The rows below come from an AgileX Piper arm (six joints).
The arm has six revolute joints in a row. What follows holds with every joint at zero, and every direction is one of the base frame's.
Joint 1 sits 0.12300 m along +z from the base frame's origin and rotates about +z.
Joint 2 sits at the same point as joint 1 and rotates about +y.
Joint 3 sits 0.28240 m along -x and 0.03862 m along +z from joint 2 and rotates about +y.
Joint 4 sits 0.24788 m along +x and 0.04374 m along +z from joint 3 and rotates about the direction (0.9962, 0, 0.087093).
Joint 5 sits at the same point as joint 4 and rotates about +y.
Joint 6 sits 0.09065 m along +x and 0.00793 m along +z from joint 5 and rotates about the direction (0.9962, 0, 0.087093).
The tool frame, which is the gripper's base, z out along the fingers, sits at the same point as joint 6; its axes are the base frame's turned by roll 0.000, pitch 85.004 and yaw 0.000 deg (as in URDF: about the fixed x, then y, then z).
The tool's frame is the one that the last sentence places.
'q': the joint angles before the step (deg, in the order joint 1, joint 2, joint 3, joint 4, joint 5, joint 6). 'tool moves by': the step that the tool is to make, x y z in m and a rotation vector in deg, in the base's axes. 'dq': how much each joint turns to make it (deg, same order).
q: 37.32 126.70 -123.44 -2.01 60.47 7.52
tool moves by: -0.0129 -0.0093 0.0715 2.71 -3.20 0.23
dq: -0.01 -1.63 -13.03 0.49 10.45 -0.57
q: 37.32 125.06 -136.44 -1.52 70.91 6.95
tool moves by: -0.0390 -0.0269 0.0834 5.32 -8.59 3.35
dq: 0.00 -9.50 -1.73 1.52 1.12 -3.68
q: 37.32 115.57 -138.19 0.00 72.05 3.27
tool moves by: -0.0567 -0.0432 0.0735 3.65 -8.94 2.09
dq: 0.01 -12.35 2.54 -0.01 0.48 -3.26
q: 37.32 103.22 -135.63 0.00 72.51 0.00
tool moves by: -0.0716 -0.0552 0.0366 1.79 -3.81 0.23
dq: -0.01 -16.80 12.67 -0.30 0.01 -0.78
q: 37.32 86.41 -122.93 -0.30 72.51 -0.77
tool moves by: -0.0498 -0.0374 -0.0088 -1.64 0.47 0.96
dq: 0.00 -13.20 14.58 0.29 -0.01 -1.46
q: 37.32 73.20 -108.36 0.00 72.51 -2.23
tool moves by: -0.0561 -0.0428 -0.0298 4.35 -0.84 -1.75
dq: -0.03 -17.23 19.90 0.03 -5.98 3.41
